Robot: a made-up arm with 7 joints. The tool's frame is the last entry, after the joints. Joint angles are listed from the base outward.
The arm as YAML. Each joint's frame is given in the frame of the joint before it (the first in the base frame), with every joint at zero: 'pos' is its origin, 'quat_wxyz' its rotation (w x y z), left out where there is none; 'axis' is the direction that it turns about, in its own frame. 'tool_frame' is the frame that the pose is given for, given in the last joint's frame.
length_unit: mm
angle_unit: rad
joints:
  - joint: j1
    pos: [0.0, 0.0, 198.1]
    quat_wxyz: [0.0, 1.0, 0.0, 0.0]
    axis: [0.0, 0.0, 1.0]
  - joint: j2
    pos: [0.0, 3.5, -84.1]
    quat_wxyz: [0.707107, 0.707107, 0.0, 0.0]
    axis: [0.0, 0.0, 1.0]
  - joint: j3
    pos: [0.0, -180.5, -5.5]
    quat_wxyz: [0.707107, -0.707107, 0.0, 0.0]
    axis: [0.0, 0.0, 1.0]
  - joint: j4
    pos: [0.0, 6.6, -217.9]
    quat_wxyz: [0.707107, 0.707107, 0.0, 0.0]
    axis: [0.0, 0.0, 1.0]
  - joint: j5
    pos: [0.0, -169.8, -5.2]
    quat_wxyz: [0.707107, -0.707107, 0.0, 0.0]
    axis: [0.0, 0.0, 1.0]
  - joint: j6
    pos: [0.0, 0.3, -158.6]
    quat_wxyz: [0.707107, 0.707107, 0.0, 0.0]
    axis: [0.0, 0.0, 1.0]
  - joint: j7
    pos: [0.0, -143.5, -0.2]
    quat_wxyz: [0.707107, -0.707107, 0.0, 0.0]
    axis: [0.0, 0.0, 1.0]
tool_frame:
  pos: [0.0, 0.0, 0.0]
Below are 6 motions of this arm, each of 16 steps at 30 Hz.
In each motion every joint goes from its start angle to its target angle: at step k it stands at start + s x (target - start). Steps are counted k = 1, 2, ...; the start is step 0. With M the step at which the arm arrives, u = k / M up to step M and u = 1 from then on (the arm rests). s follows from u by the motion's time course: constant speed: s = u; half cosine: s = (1 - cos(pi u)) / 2; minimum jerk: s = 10 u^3 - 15 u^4 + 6 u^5.
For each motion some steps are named. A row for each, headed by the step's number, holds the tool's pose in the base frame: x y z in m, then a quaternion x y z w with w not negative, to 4 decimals.
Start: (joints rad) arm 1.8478 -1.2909 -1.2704 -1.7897 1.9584 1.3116 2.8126
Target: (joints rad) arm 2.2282 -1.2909 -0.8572 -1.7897 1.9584 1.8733 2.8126
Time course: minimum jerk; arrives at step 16
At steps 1, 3, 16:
1: -0.2971 0.3431 0.3863 -0.0987 0.9055 0.2259 0.3454
3: -0.2879 0.3493 0.3814 -0.0954 0.9075 0.2214 0.3441
16: -0.0594 0.4170 0.2933 -0.0053 0.9473 0.1222 0.2959

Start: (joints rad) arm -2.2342 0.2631 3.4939 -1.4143 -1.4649 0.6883 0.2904
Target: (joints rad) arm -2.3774 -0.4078 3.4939 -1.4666 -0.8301 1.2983 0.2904
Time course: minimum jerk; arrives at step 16
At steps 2, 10, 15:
2: -0.1162 0.5248 0.6503 0.6631 -0.3059 0.0451 0.6817
10: 0.0276 0.3043 0.8547 0.7652 -0.4276 -0.1611 0.4536
15: 0.1000 0.2035 0.8883 0.7711 -0.4511 -0.2692 0.3598

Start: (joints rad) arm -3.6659 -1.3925 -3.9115 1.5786 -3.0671 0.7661 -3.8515
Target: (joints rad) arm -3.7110 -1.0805 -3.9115 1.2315 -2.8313 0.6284 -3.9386
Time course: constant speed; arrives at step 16
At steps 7, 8, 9, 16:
7: 0.3700 0.5803 0.1698 -0.2062 -0.6199 0.7512 0.0943
8: 0.3763 0.5852 0.1869 -0.2162 -0.6287 0.7421 0.0861
9: 0.3823 0.5897 0.2044 -0.2261 -0.6371 0.7328 0.0778
16: 0.4121 0.6112 0.3353 -0.2962 -0.6874 0.6629 0.0206

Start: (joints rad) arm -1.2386 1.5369 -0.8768 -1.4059 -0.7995 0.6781 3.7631
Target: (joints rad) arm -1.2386 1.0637 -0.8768 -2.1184 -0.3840 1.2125 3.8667
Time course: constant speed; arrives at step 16
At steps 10, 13, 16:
10: 0.3687 0.1554 0.6968 0.6066 -0.7713 -0.0410 0.1882
13: 0.3400 0.0912 0.6915 0.5671 -0.8029 -0.0677 0.1708
16: 0.3114 0.0345 0.6744 0.5307 -0.8258 -0.1022 0.1610

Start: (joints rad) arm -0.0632 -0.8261 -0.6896 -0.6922 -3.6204 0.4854 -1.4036
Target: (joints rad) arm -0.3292 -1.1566 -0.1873 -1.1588 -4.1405 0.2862 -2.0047
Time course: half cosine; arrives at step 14
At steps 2, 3, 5, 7, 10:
2: -0.6663 -0.3060 0.5699 -0.6507 -0.0576 -0.5253 0.5452
3: -0.6695 -0.3150 0.5419 -0.6347 -0.0811 -0.5503 0.5363
5: -0.6730 -0.3373 0.4589 -0.5814 -0.1420 -0.6232 0.5034
7: -0.6657 -0.3556 0.3541 -0.5035 -0.1985 -0.7115 0.4481
10: -0.6343 -0.3603 0.2074 -0.3795 -0.2361 -0.8261 0.3431

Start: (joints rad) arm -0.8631 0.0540 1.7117 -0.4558 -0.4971 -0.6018 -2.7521
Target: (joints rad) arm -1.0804 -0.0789 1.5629 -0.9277 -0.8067 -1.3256 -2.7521
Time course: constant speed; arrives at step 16
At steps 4, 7, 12, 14, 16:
4: -0.2514 0.1667 0.9965 0.1629 0.7833 -0.0884 0.5934
7: -0.2980 0.1393 0.9517 0.0797 0.7315 -0.0599 0.6745
12: -0.3522 0.0776 0.8730 -0.0542 0.6169 -0.0008 0.7852
14: -0.3650 0.0494 0.8416 -0.1049 0.5623 0.0259 0.8198
16: -0.3727 0.0203 0.8109 -0.1535 0.5035 0.0536 0.8486

